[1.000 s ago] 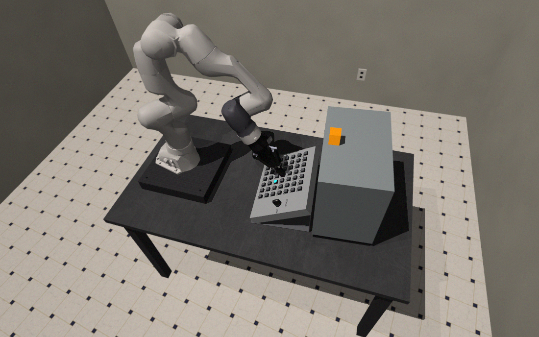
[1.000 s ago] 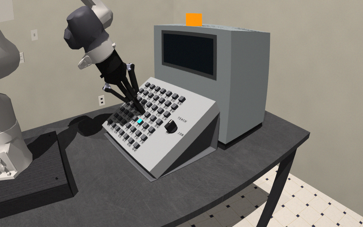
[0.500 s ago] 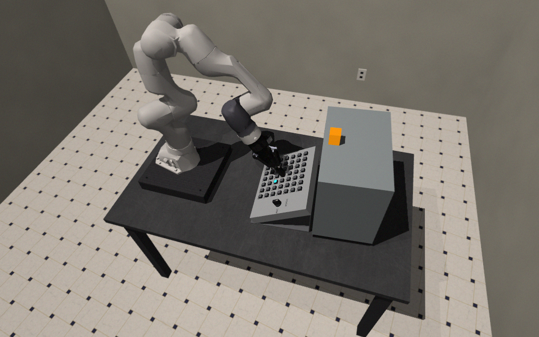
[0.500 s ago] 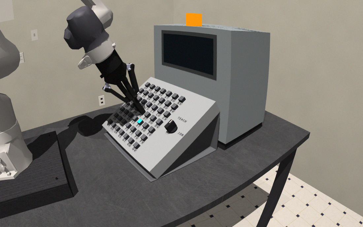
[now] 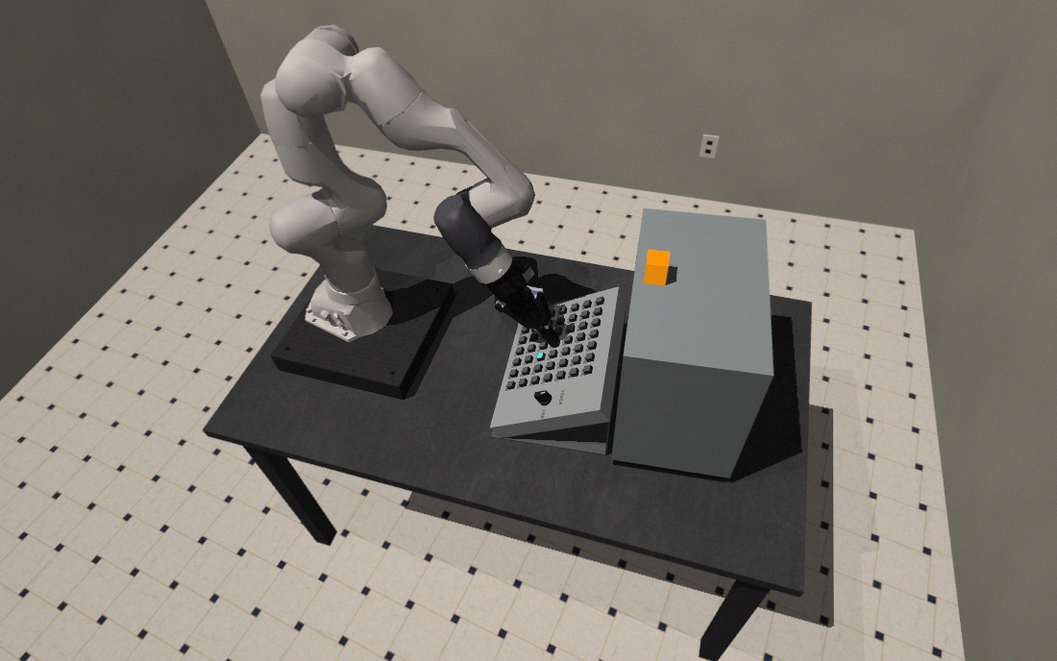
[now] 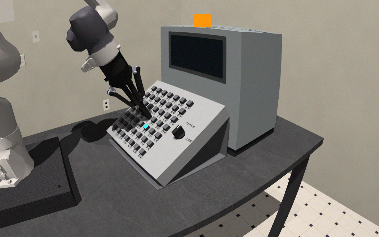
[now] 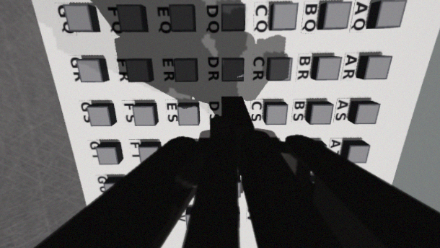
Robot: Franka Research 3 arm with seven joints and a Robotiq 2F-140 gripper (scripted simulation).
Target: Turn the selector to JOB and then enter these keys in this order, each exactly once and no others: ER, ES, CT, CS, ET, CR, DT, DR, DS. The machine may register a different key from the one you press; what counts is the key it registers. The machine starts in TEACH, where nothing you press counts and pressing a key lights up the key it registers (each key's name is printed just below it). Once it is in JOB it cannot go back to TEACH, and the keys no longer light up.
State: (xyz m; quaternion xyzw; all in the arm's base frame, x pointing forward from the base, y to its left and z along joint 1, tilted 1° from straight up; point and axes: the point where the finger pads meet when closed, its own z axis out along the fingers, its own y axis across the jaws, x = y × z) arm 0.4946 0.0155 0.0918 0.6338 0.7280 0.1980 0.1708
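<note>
My gripper is now 160 mm to the left of the black selector knob, 40 mm short of it and 20 mm above it. The rest, counted from my hand: grey keypad console 70 mm below, 50 mm ahead, 40 mm to the right.
</note>
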